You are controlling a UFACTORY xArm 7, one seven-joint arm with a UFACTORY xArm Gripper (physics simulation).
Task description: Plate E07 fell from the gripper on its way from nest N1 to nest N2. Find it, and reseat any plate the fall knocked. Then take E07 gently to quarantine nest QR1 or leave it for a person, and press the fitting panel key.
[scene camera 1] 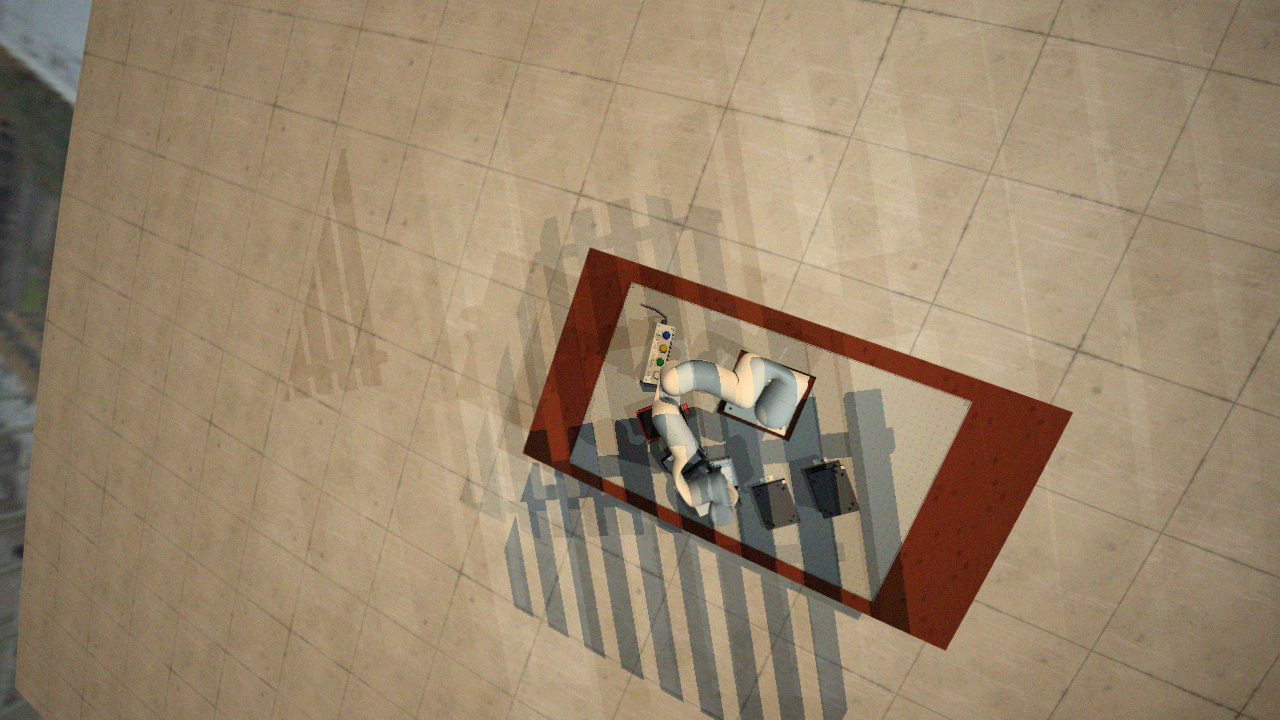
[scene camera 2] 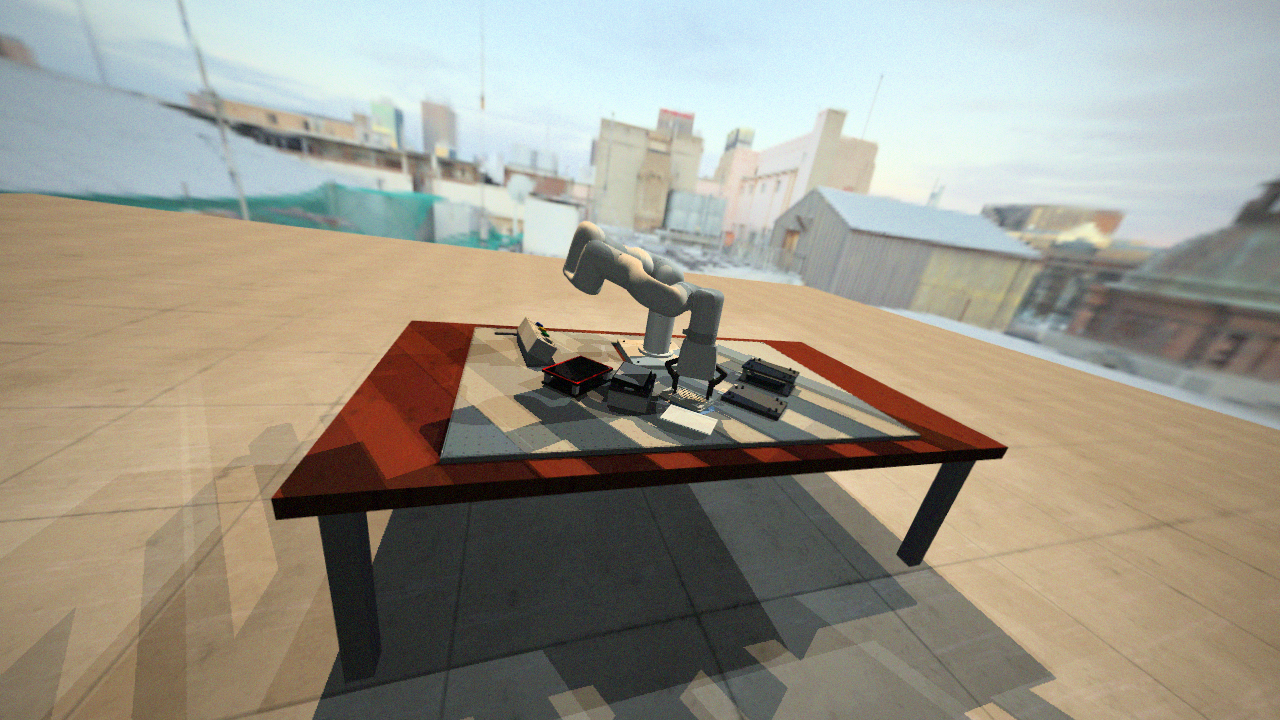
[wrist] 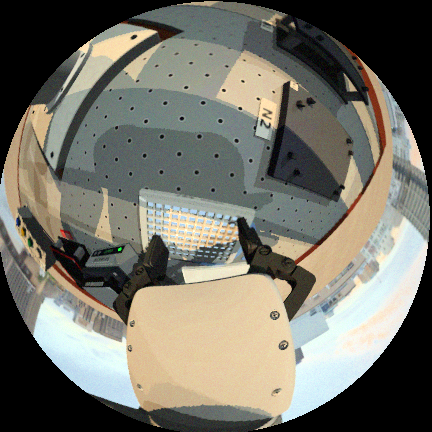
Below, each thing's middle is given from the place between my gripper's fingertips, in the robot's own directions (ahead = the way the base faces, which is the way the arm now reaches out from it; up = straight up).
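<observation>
The flat white lid (scene camera 2: 675, 415) is 120 mm ahead of my hand, 30 mm to the right of it and 10 mm below it. The dark device (wrist: 120, 261) is 10 mm above my hand, 20 mm ahead of it and 170 mm to the right of it, while the clear well plate (wrist: 192, 228) is 10 mm below my hand and 10 mm to the right of it.
</observation>
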